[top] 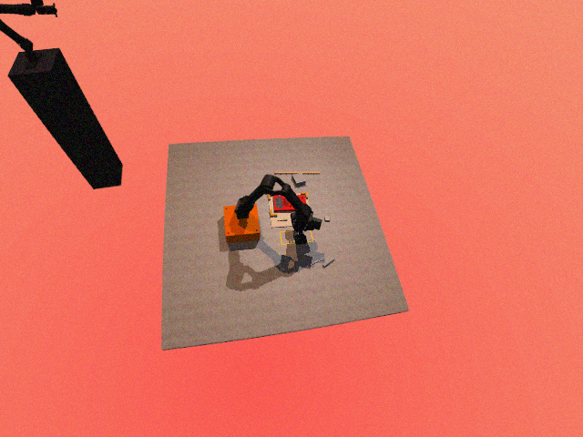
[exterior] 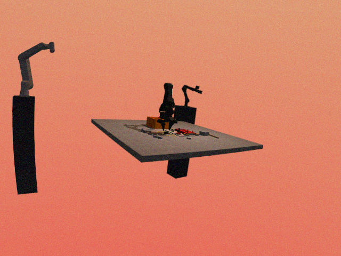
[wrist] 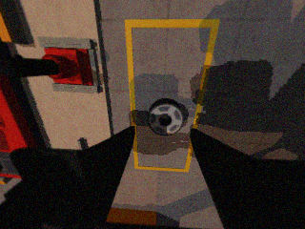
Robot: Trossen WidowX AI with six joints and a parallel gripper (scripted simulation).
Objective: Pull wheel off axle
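Right now the wheel is 1 cm ahead of my gripper tip and 2 cm below it.
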